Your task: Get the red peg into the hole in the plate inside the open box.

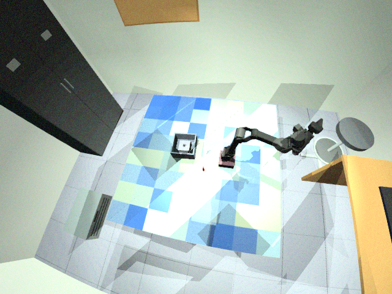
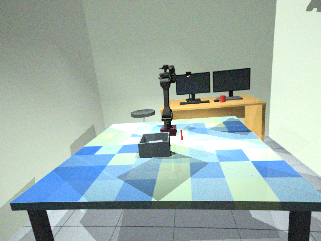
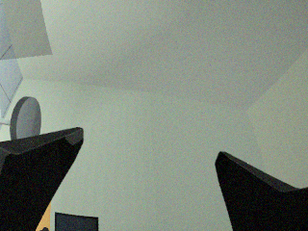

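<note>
My gripper tip is now 660 mm short of the red peg, 460 mm above it and 80 mm to the right of it. From my gripper tip the other things lie so: grey box 810 mm ahead, 470 mm below, 120 mm to the right.
</note>
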